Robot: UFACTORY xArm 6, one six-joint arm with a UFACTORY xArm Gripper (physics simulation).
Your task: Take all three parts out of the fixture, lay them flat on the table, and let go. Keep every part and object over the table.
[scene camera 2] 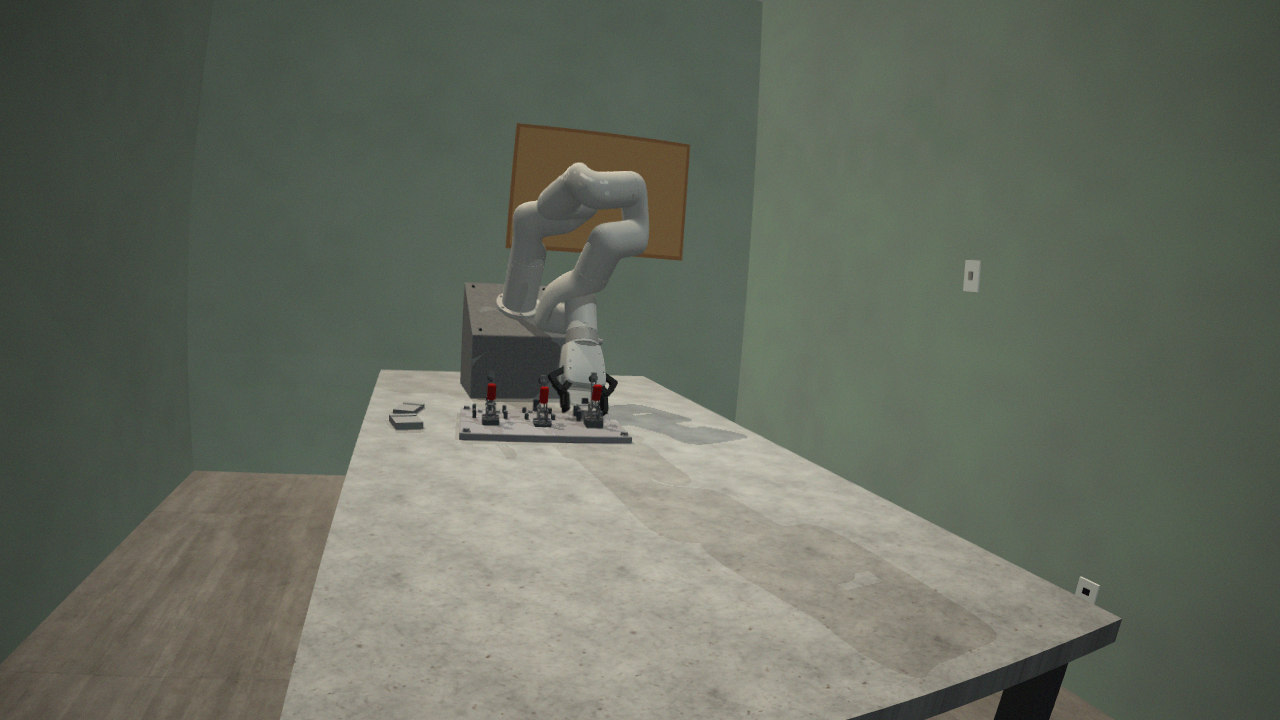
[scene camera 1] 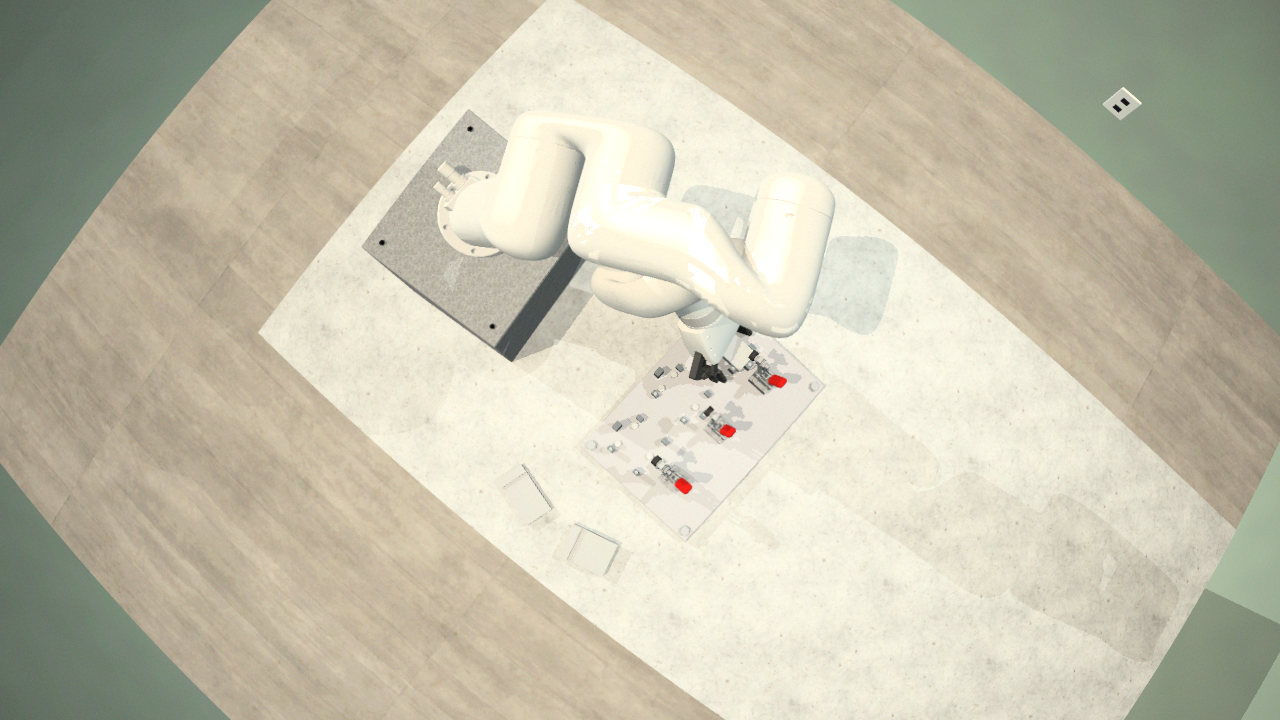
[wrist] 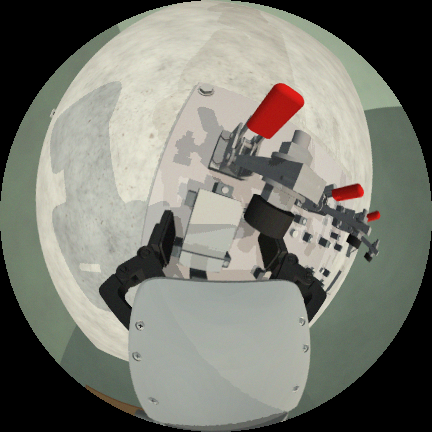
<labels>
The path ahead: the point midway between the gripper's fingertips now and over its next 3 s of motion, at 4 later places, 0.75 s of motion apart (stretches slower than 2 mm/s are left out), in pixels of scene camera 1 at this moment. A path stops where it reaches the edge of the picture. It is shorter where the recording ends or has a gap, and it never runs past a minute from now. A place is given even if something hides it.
My gripper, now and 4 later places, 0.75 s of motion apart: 731, 355; 734, 347; 735, 347; 736, 345; 734, 350
</labels>
